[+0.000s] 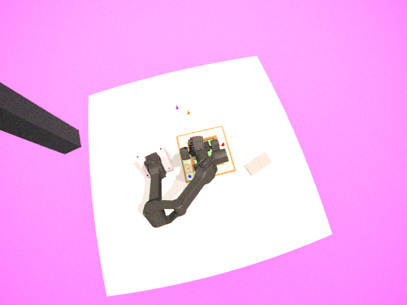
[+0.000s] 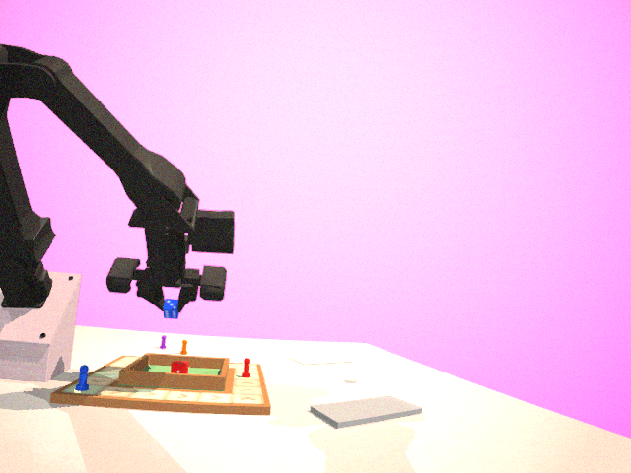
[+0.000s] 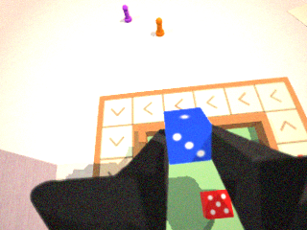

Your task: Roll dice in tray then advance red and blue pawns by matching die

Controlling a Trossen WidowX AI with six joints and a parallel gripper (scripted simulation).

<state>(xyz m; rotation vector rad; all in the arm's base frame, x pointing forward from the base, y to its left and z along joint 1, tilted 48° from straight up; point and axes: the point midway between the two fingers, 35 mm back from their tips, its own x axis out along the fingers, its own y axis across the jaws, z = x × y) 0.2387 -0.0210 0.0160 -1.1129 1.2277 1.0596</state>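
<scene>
The red pawn lies 14 cm ahead of my gripper tip, 4 cm to the right of it and 9 cm below it. Round my gripper tip: blue pawn 11 cm behind, 13 cm to the right, 9 cm below; orange pawn 3 cm ahead, 24 cm to the left, 10 cm below; green floor 2 cm ahead, 4 cm to the right, 11 cm below.
</scene>
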